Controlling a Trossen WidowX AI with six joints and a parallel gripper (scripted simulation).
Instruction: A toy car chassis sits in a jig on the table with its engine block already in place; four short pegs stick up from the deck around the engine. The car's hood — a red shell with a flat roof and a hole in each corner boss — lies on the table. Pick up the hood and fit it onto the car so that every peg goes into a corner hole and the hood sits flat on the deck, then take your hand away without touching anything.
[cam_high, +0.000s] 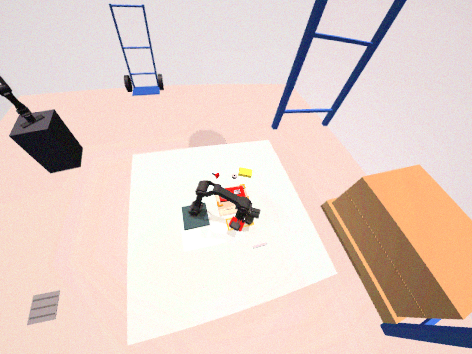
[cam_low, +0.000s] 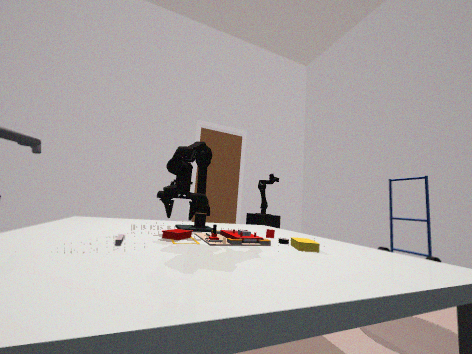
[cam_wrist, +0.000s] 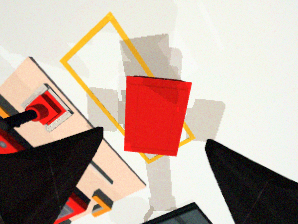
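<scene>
Now: gripper tip 50 mm above the red hood. The rest, counted from my gripper tip: wheel: 390 mm to the left, 140 mm ahead, 60 mm below; small grey bar: 190 mm to the right, 90 mm ahead, 60 mm below; tan jig: 210 mm to the left, 60 mm below, 60 mm ahead.
</scene>
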